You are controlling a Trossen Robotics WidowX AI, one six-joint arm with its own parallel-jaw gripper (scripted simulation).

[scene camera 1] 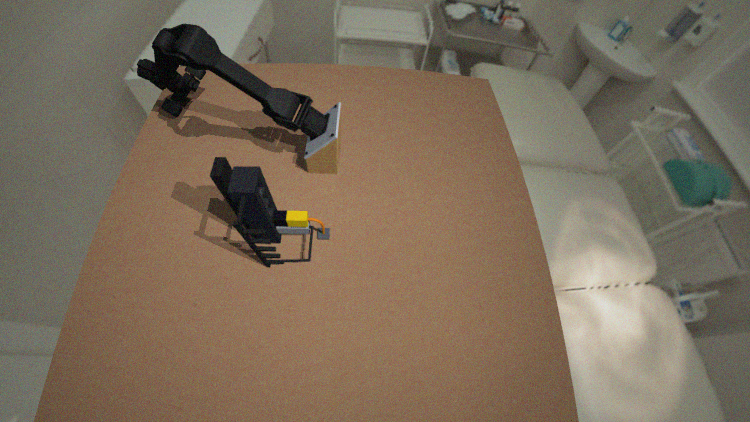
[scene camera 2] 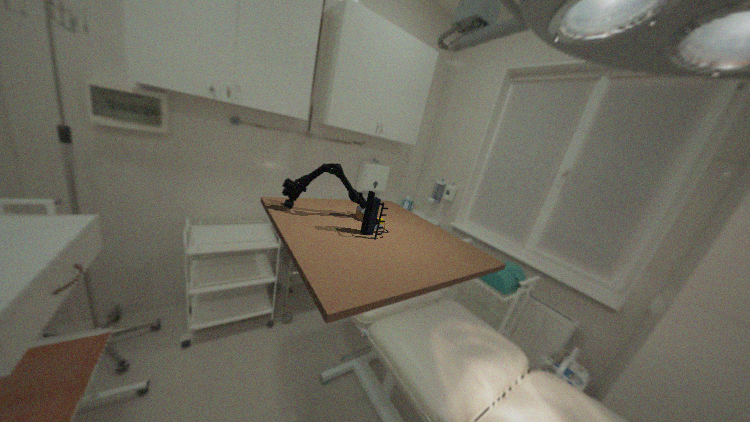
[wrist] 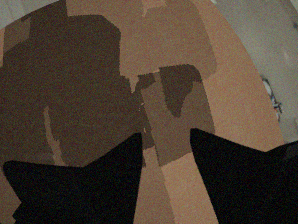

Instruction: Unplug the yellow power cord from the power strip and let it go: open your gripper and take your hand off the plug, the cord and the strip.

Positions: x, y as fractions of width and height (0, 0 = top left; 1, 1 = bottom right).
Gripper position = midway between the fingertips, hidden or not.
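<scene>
My gripper (scene camera 1: 0.26, 0.23) is visible, and the wrist view also shows the gripper (wrist: 0.56, 0.61).
</scene>
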